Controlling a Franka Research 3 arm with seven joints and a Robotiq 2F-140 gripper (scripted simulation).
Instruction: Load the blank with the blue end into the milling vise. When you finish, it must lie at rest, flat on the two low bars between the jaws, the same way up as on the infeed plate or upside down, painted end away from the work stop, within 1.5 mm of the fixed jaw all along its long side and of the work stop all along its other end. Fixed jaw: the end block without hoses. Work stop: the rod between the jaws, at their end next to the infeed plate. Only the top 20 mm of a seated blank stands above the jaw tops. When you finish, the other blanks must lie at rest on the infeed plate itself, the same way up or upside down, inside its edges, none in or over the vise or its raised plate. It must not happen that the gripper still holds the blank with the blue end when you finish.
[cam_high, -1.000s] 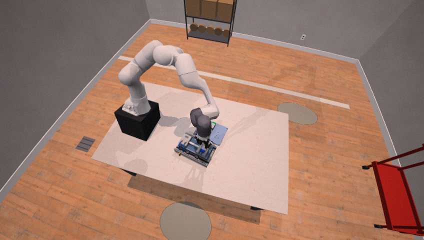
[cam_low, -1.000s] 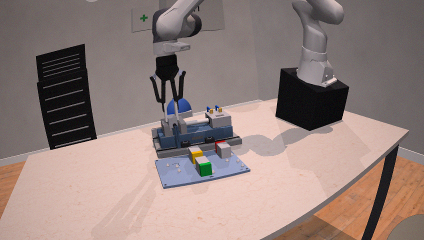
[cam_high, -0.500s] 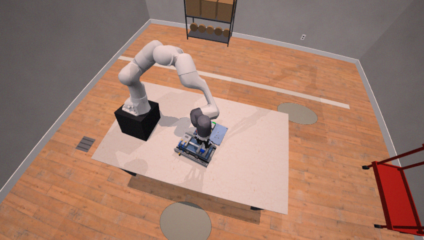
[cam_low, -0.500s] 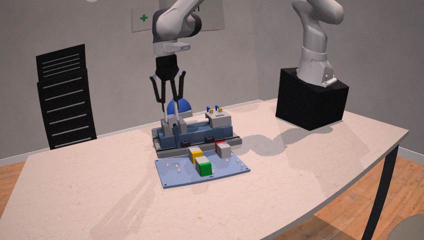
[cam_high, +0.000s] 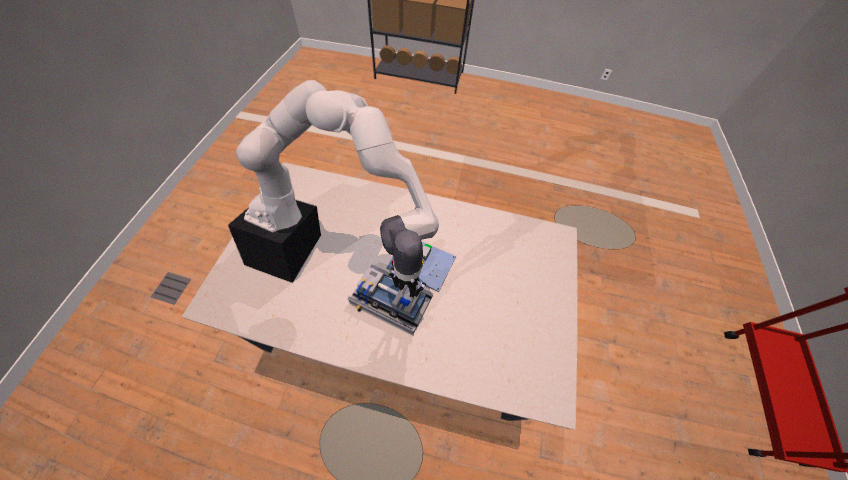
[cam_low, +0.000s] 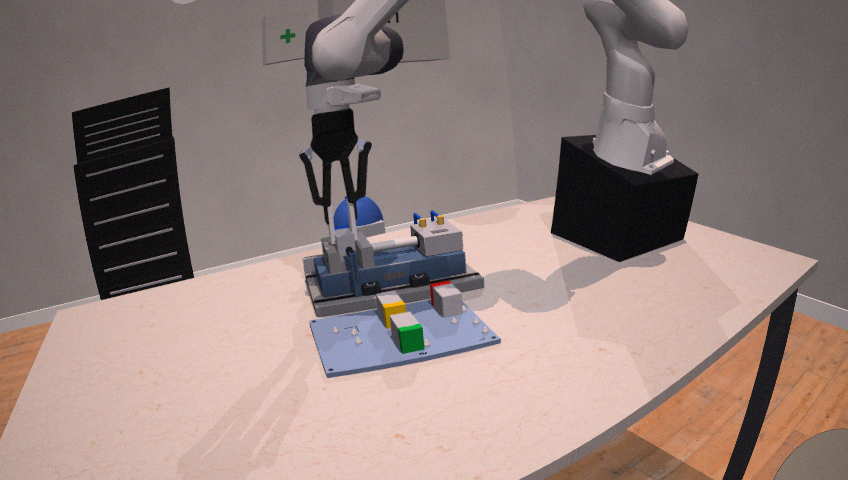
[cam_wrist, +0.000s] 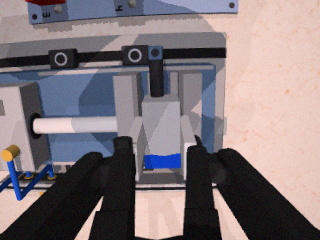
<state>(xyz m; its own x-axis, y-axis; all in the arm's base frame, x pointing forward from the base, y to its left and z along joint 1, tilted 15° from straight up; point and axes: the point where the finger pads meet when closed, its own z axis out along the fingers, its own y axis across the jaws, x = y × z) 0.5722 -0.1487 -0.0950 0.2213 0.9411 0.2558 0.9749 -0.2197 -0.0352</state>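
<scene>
My hand is 3 cm above the blue-ended blank. Also, from my hand: moving jaw 3 cm behind, 1 cm to the left, 6 cm below; then black work stop rod 1 cm ahead, 5 cm to the left, 4 cm below; then fixed jaw 3 cm ahead, 1 cm to the right, 6 cm below.
</scene>
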